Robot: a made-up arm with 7 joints.
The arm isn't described. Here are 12 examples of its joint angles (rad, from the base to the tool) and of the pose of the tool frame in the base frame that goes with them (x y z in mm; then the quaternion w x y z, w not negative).
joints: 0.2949 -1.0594 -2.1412 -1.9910 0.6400 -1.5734 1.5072
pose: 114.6 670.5 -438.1 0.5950 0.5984 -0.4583 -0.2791
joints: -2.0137 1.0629 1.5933 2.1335 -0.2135 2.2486 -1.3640
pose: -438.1 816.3 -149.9 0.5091 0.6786 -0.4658 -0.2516
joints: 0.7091 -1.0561 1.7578 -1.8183 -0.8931 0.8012 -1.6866
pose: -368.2 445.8 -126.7 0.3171 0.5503 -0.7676 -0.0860
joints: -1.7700 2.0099 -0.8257 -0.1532 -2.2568 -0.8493 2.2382
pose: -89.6 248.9 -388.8 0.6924 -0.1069 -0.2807 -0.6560
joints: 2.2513 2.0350 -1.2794 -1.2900 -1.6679 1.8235 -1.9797
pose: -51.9 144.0 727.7 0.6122 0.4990 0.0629 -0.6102
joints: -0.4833 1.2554 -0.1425 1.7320 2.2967 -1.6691 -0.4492
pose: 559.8 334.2 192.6 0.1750 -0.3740 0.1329 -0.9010
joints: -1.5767 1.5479 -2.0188 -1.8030 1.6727 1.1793 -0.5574
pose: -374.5 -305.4 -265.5 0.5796 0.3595 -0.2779 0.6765
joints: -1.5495 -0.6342 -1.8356 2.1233 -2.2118 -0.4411 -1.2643
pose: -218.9 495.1 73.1 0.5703 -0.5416 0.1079 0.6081
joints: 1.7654 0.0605 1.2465 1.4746 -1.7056 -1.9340 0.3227
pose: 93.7 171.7 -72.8 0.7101 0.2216 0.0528 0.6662
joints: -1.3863 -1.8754 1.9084 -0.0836 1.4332 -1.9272 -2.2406
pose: 40.7 501.1 -152.5 0.0415 -0.8264 0.4061 -0.3878
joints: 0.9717 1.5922 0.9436 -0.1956 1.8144 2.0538 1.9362
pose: 29.2 189.4 76.4 0.4332 -0.3013 0.0573 -0.8475
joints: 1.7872 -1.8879 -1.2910 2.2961 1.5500 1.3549 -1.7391
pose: -285.6 152.2 145.7 0.7762 -0.2346 0.0702 0.5810
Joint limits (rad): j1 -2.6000..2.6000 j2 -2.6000..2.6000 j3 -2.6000..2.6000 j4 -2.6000..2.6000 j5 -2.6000..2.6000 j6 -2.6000..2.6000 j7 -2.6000..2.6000
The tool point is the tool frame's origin. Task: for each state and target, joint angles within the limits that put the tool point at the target. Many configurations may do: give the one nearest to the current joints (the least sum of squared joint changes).
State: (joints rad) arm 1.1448 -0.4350 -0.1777 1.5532 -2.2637 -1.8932 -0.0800
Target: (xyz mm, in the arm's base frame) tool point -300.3 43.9 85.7
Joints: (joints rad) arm 1.1118 -0.8077 -0.0202 1.9524 -2.0492 -2.3162 -0.2497
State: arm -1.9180 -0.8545 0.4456 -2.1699 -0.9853 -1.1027 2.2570
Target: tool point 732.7 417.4 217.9
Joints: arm -2.0052 -1.0610 0.6859 -2.3101 -0.7851 -1.1098 2.3603
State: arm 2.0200 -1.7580 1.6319 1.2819 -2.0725 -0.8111 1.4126
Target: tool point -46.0 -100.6 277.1
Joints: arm 2.3612 -1.9506 1.1353 1.3242 -2.2610 -1.0626 0.9562
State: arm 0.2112 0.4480 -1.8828 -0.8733 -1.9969 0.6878 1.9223
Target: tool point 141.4 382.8 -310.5
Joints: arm 0.1590 0.3975 -1.7977 -0.7171 -1.8473 0.6575 1.1853
